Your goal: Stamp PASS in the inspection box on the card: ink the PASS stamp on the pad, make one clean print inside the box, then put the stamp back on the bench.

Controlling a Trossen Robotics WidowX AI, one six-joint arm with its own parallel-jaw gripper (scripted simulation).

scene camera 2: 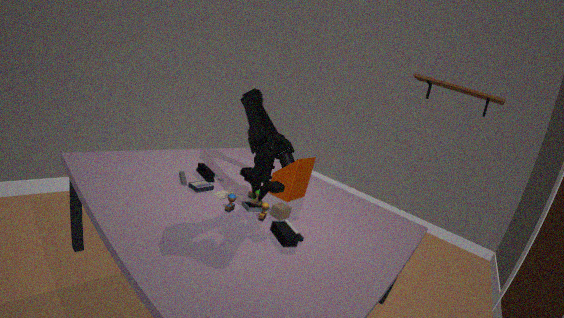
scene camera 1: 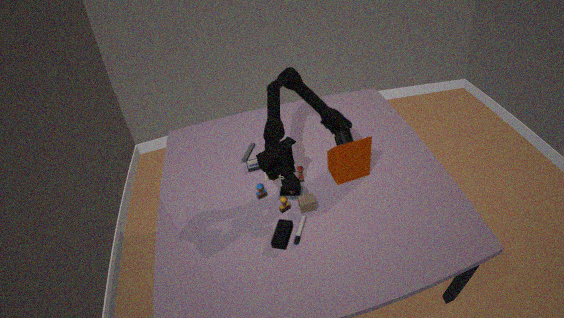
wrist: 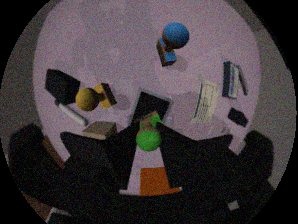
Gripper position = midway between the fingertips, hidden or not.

Observation:
I see my gripper (scene camera 2: 256, 200), a green-knobbed stamp (wrist: 148, 138), a yellow-knobbed stamp (wrist: 87, 99), a blue-knobbed stamp (wrist: 175, 35), a pale card (wrist: 207, 97) and a dark ink pad (wrist: 146, 101).
My gripper is seen too in the wrist view (wrist: 147, 124).

